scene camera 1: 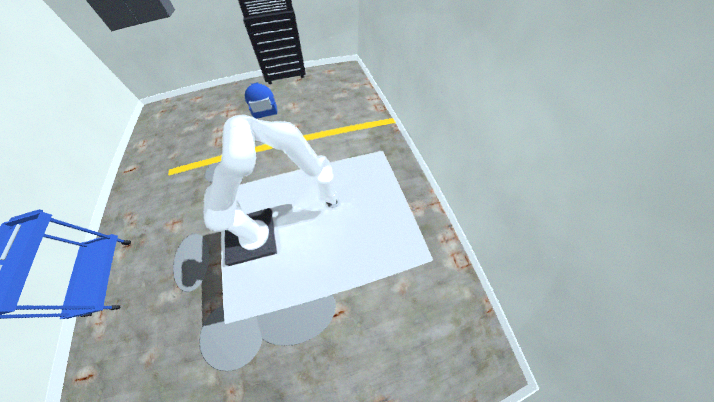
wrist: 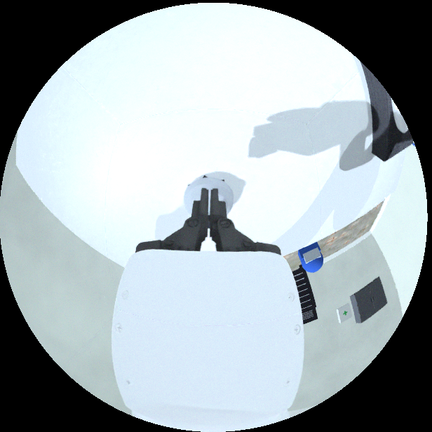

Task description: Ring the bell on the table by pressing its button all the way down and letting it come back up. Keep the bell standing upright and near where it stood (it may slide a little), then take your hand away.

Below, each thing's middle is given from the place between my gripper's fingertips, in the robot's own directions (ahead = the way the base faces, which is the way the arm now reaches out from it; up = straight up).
Now: the bell (wrist: 193, 192) 3 cm ahead of my hand, 5 cm to the left of it and 5 cm below it.
